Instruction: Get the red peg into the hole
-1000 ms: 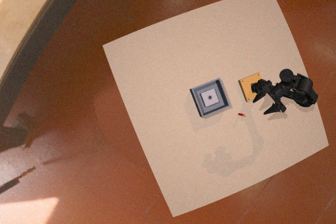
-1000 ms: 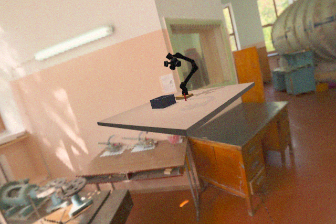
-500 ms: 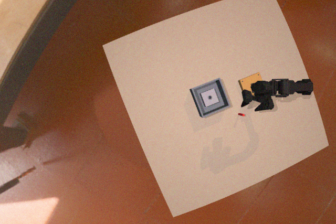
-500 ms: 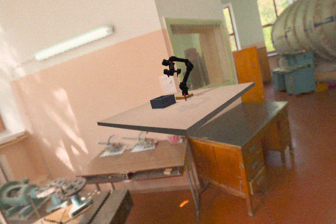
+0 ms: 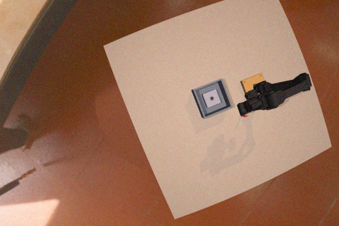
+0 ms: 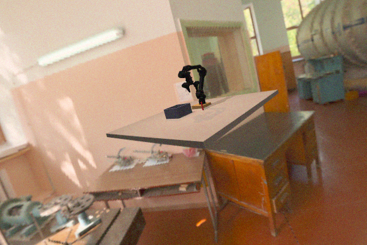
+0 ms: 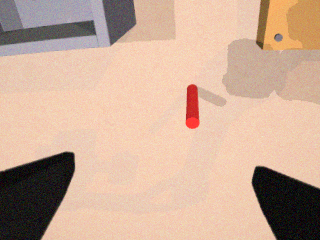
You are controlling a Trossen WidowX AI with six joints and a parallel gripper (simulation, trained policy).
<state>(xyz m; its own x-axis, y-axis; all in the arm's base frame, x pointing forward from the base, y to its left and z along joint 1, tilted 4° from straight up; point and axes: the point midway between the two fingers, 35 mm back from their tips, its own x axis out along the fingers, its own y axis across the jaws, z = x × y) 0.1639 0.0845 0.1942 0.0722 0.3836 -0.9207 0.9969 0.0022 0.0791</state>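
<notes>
Right now my gripper tip is 150 mm above the red peg, 50 mm to the right of it and 20 mm past it. Round my gripper tip: grey box: 170 mm below, 170 mm ahead, 100 mm to the right; pale plate: 170 mm ahead, 150 mm below, 100 mm to the right.
</notes>
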